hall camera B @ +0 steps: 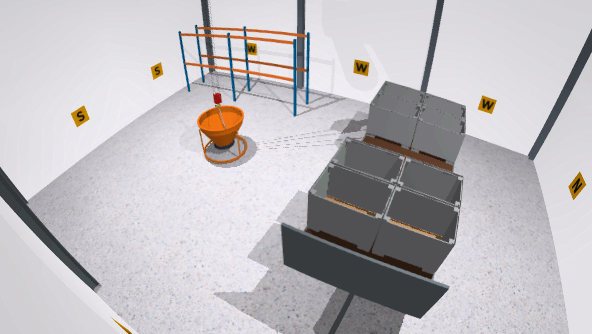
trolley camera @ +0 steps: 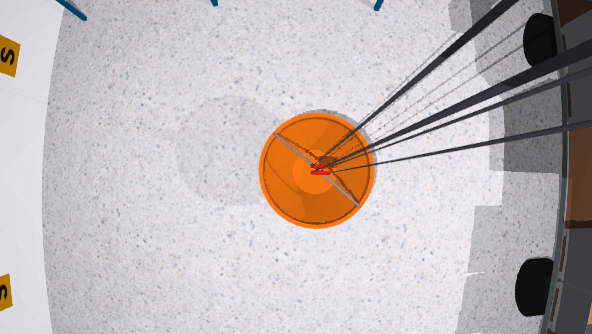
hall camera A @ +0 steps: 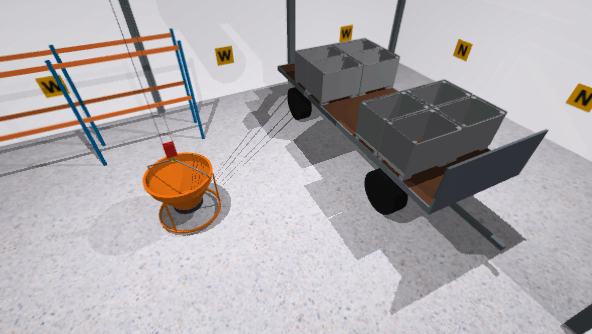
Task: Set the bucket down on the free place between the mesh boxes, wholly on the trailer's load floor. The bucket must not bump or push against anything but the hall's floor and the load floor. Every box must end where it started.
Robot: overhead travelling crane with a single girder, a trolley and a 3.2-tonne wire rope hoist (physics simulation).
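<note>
The orange bucket (hall camera A: 186, 201) (hall camera B: 220, 134) (trolley camera: 295, 200) is upright, its base ring at or barely above the hall floor; any gap is too small to tell. My gripper, the hook under the red block (hall camera A: 170, 150) (hall camera B: 217, 98) (trolley camera: 320, 169), is centred over it and holds its grey bail; the hook itself is too small to see clearly. The trailer's load floor (hall camera A: 342, 112) (trolley camera: 580, 175) is brown and lies well to the right of the bucket. Grey mesh boxes stand on it in a far group (hall camera A: 340, 85) (hall camera B: 392, 120) and a near group (hall camera A: 435, 152) (hall camera B: 345, 225), with a brown gap between.
A blue and orange rack (hall camera A: 191, 90) (hall camera B: 295, 77) stands beyond the bucket along the west wall. The trailer's grey end board (hall camera A: 487, 170) (hall camera B: 360, 272) rises beside the near boxes. Black wheels (hall camera A: 385, 192) (trolley camera: 535, 287) show at the trailer's side facing the bucket. Dark columns line the walls.
</note>
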